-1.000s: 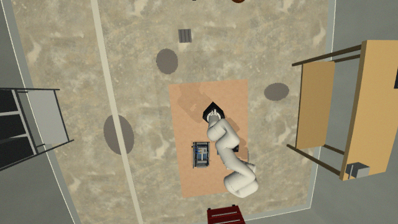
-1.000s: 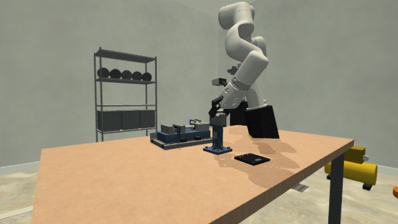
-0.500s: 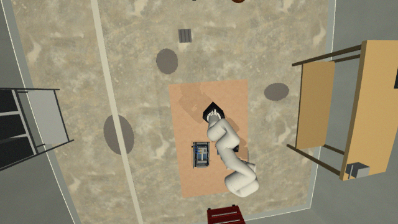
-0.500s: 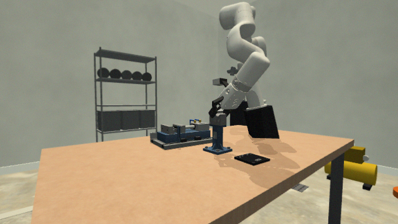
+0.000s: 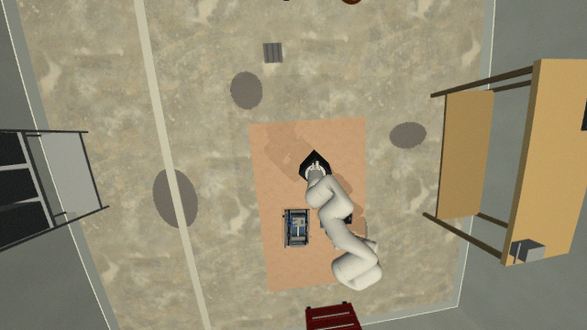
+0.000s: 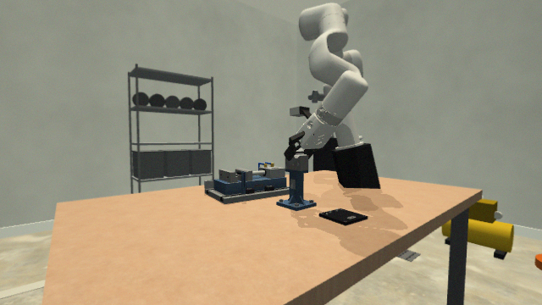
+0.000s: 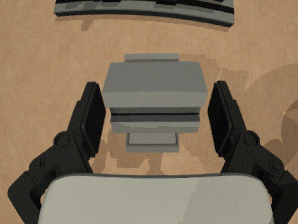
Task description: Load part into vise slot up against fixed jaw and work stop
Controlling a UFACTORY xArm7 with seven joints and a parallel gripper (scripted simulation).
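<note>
Now: the grey block right at my hand. The rest, counted from my hand: black infeed plate (1 cm behind, 16 cm to the left, 16 cm below); then work stop (9 cm ahead, 19 cm to the right, 7 cm below); then grey V-block (2 cm to the left, 3 cm below).
</note>
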